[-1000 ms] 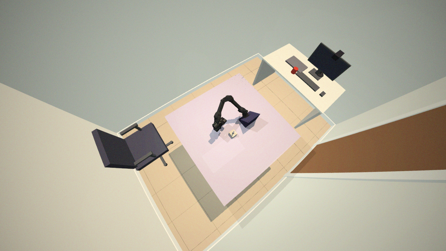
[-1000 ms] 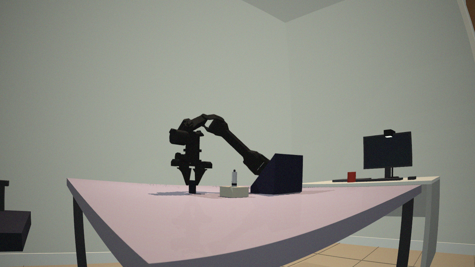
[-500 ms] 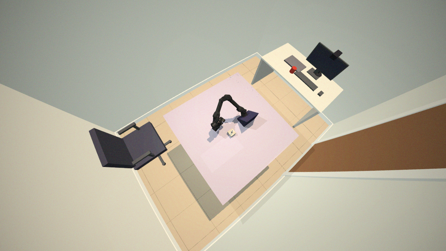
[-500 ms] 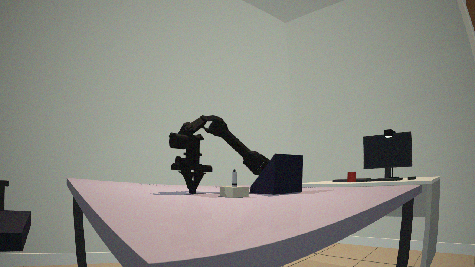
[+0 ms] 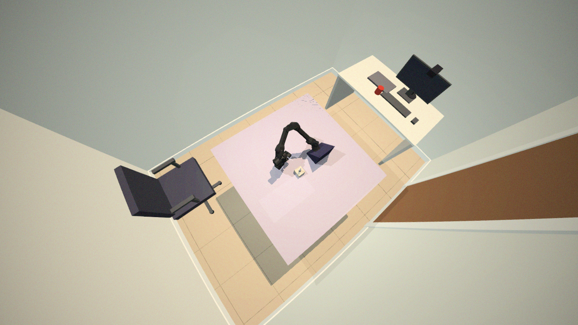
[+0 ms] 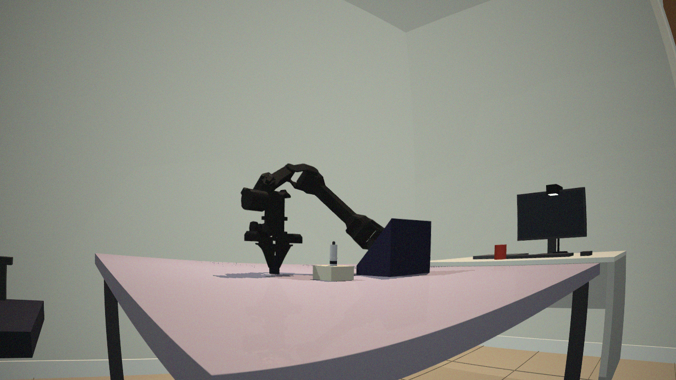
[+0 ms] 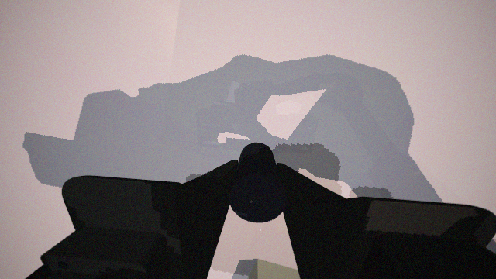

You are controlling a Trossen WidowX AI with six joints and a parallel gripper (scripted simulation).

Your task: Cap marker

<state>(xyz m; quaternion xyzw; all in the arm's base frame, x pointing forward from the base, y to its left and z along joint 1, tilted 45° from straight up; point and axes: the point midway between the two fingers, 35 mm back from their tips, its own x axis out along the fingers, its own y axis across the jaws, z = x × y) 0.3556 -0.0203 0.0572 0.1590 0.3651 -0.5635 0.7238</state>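
The marker lies 100 mm behind my gripper tip, 150 mm to the left of it and 60 mm above it. The rest, counted from my gripper tip: cream holder block: 100 mm behind, 150 mm to the left; then dark marker cap: 10 mm above.
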